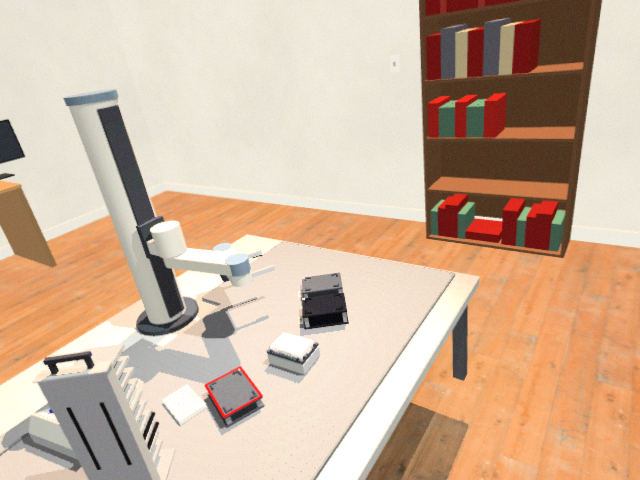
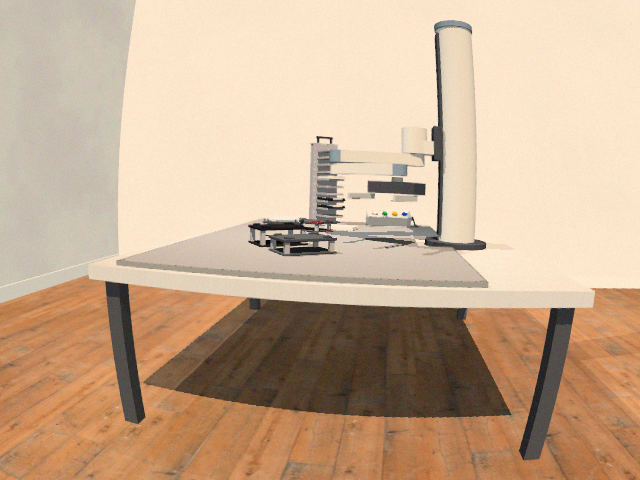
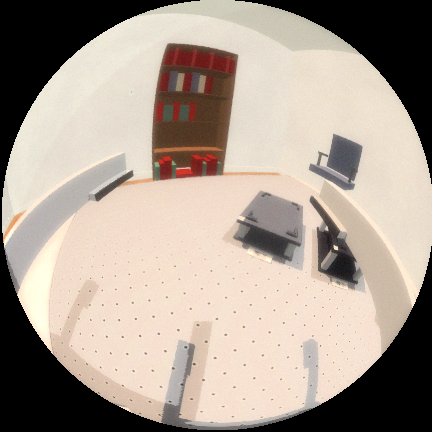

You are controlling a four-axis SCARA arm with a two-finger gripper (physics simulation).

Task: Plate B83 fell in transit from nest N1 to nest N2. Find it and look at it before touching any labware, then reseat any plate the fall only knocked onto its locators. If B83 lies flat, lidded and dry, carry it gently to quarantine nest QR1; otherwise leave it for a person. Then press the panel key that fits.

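Seen in the pictures: gripper, fingertip midpoint: (image 1: 267,259) (image 2: 370,197) (image 3: 221,169); arm's base, link origin: (image 1: 168,317) (image 2: 455,245).
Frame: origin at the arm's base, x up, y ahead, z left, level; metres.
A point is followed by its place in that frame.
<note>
My gripper (image 1: 267,260) @[x 0.175, y 0.328, z 0.305 m] (image 2: 383,197) (image 3: 221,169) @[x 0.175, y 0.328, z 0.305 m] is open and empty, raised above the perforated mat. A grey nest (image 1: 321,283) @[x 0.058, y 0.523, z 0.386 m] (image 2: 302,238) @[x 0.058, y 0.509, z 0.442 m] (image 3: 274,214) @[x 0.058, y 0.501, z 0.384 m] and a black nest (image 1: 324,303) @[x 0.071, y 0.628, z 0.254 m] (image 2: 276,226) @[x 0.071, y 0.626, z 0.271 m] (image 3: 336,252) @[x 0.066, y 0.533, z 0.240 m] stand side by side with bare tops; their labels are too small to read. A red-rimmed nest (image 1: 233,392) @[x 0.052, y 0.612, z -0.222 m] has a bare grey top. A flat white plate-like thing (image 1: 183,404) @[x 0.029, y 0.483, z -0.313 m] lies on the mat beside it; I cannot tell whether it is B83 or a lid. Another white plate (image 1: 293,345) @[x 0.082, y 0.676, z 0.000 m] sits on a pale block-like device (image 1: 290,362) @[x 0.061, y 0.693, z -0.044 m].
A tall grey plate hotel (image 1: 90,418) @[x 0.297, y 0.603, z -0.576 m] (image 2: 313,180) @[x 0.227, y 0.639, z -0.512 m] with a top handle stands near the panel. The key panel (image 2: 387,220) @[x 0.045, y 0.270, z -0.509 m] shows green, yellow and blue keys. The arm's column (image 1: 111,206) @[x 0.527, y 0.013, z -0.074 m] (image 2: 457,134) @[x 0.420, y 0.015, z 0.073 m] stands beside the mat. A bookshelf (image 1: 423,155) is beyond the table.
</note>
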